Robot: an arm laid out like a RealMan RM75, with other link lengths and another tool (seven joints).
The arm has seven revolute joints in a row. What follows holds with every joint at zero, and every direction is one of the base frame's.
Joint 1 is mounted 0.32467 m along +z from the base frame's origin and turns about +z.
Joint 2 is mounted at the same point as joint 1 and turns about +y.
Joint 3 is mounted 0.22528 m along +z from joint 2 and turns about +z.
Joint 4 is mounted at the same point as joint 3 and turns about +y.
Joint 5 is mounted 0.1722 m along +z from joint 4 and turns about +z.
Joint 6 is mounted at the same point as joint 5 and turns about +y.
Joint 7 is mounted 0.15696 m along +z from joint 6 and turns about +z.
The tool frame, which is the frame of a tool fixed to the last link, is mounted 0.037 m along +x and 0.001 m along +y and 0.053 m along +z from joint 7; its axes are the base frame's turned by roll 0, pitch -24.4 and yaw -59.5 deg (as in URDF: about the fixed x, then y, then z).
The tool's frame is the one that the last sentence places.
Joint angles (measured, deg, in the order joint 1, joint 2, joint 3, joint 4, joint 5, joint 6, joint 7), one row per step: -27.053 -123.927 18.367 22.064 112.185 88.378 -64.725; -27.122 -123.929 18.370 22.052 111.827 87.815 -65.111; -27.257 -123.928 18.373 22.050 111.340 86.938 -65.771; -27.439 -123.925 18.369 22.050 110.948 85.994 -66.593; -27.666 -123.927 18.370 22.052 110.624 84.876 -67.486; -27.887 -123.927 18.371 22.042 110.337 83.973 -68.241; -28.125 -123.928 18.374 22.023 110.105 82.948 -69.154; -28.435 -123.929 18.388 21.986 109.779 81.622 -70.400; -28.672 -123.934 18.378 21.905 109.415 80.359 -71.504
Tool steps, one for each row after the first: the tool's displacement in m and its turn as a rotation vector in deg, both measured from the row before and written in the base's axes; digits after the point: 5 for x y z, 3 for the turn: -0.00124 0.00223 0.00062 0.185 -0.097 0.679; -0.00188 0.00345 0.00085 0.215 -0.143 1.048; -0.00197 0.00361 0.00058 0.080 -0.164 1.135; -0.00230 0.00396 0.00024 0.025 -0.084 1.252; -0.00167 0.00333 0.00029 0.025 -0.122 1.004; -0.00204 0.00354 0.00004 -0.072 -0.140 1.168; -0.00267 0.00457 0.00014 -0.102 -0.262 1.553; -0.00287 0.00410 0.00027 -0.016 -0.291 1.528
